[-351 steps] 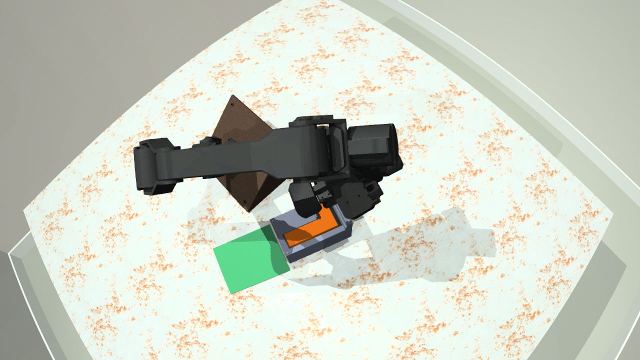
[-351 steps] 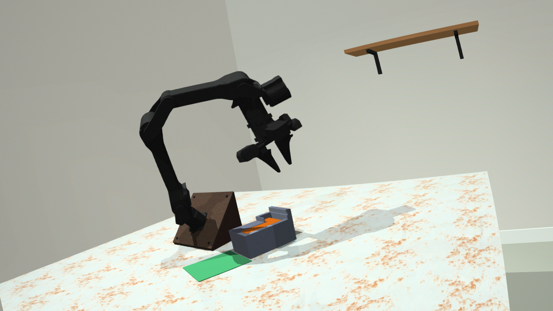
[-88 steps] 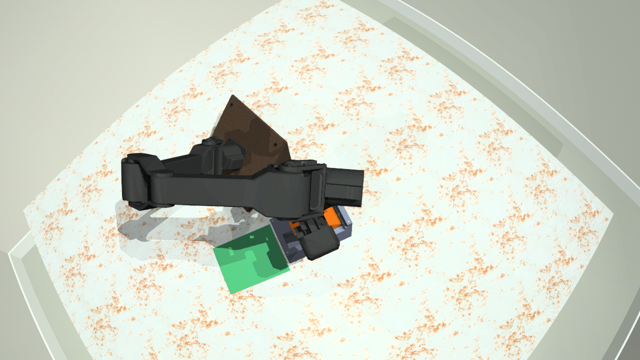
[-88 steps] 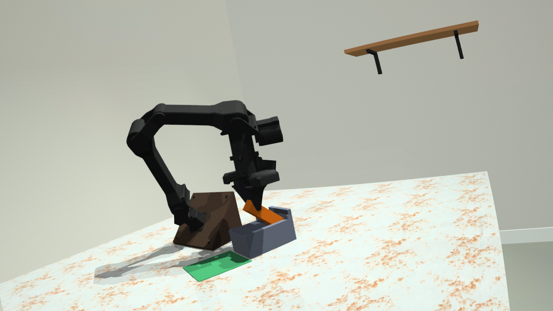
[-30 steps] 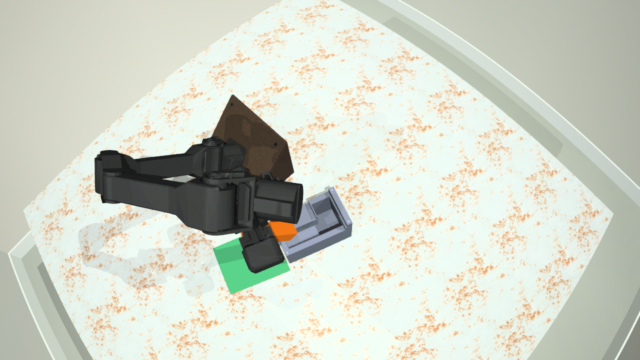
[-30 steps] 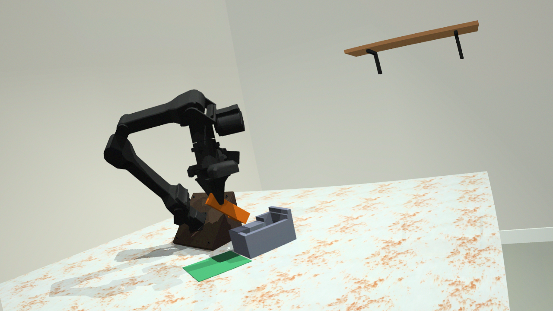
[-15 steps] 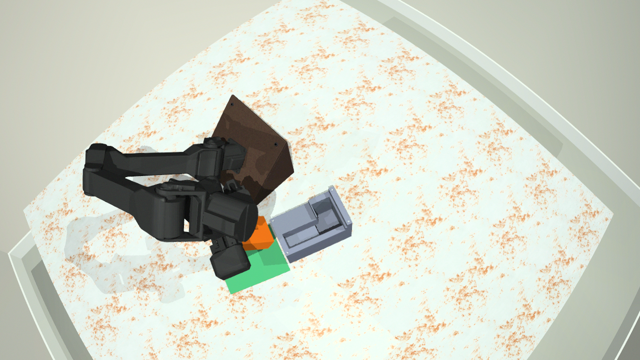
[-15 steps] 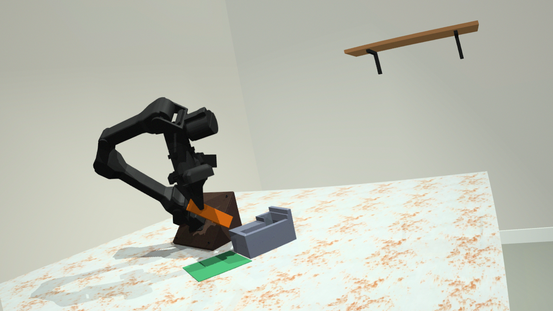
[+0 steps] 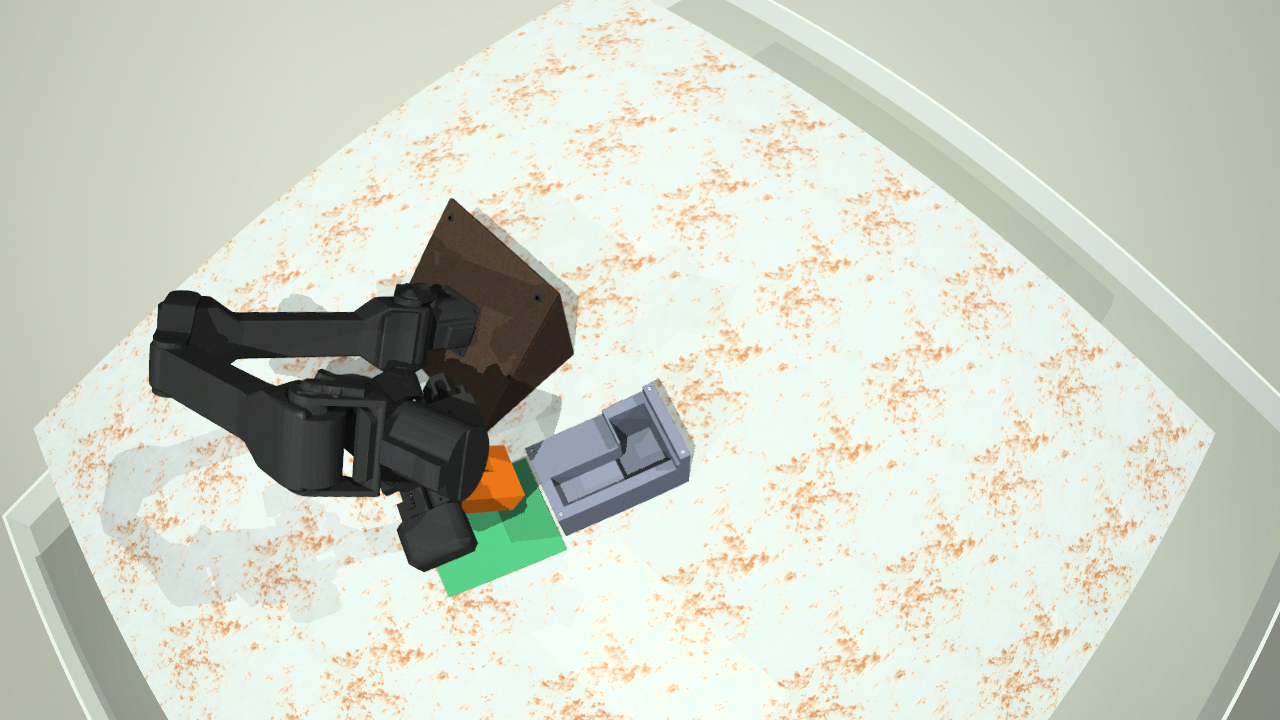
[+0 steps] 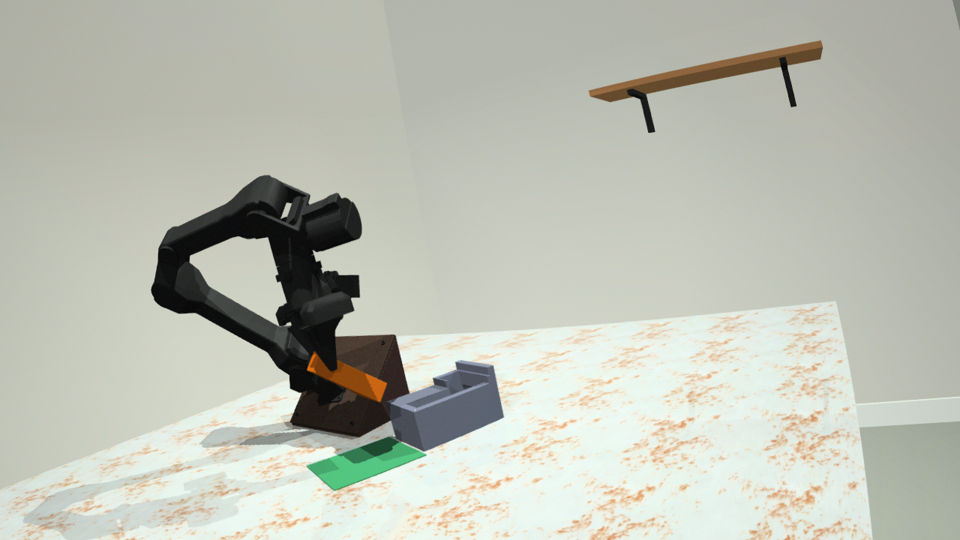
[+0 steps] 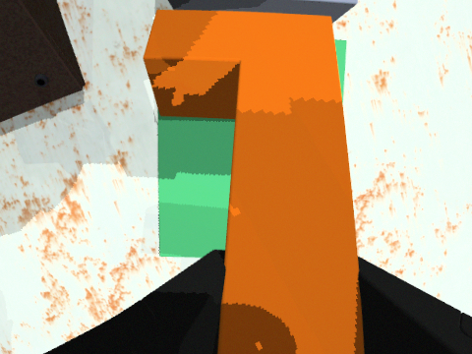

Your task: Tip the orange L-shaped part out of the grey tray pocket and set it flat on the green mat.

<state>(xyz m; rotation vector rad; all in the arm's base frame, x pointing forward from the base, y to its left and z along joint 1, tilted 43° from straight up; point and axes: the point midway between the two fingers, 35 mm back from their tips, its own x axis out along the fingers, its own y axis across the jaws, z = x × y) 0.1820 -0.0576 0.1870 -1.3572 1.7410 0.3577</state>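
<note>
Right now my gripper tip is 1 cm to the right of the green mat and 16 cm above it. From my gripper tip the other things lie so: orange L-shaped part: 4 cm to the left, 3 cm below.
</note>
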